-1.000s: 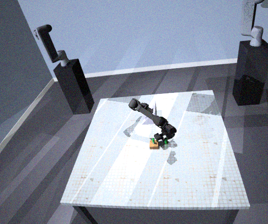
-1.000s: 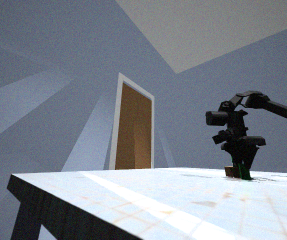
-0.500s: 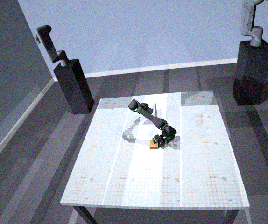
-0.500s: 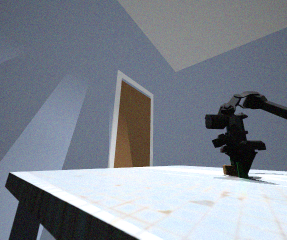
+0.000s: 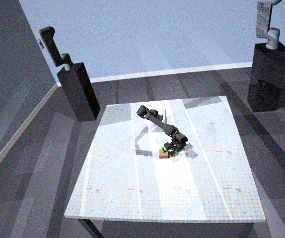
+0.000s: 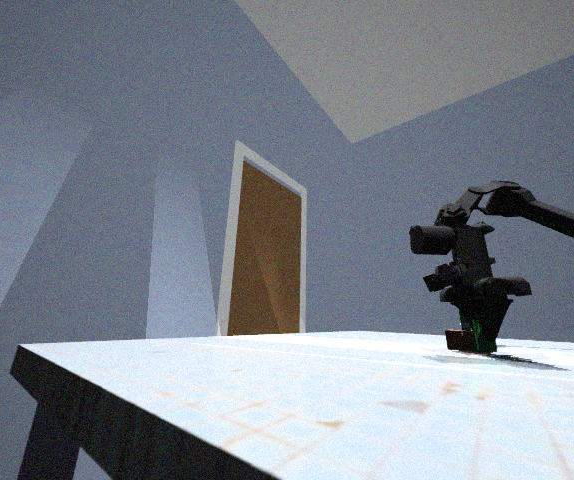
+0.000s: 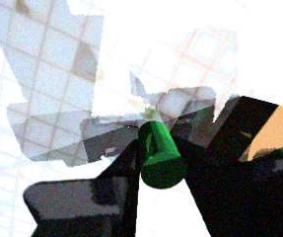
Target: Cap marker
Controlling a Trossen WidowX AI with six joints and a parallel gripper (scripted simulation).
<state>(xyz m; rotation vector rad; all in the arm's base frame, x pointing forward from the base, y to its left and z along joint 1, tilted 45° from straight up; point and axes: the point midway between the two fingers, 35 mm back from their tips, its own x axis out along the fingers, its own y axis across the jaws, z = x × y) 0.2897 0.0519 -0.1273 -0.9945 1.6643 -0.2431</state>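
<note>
My gripper tip is now 100 mm to the left of the marker, 60 mm below it and 30 mm short of it. From my gripper tip the other things lie so: holder block (100 mm to the right, 30 mm ahead); then cap (10 mm above).
</note>
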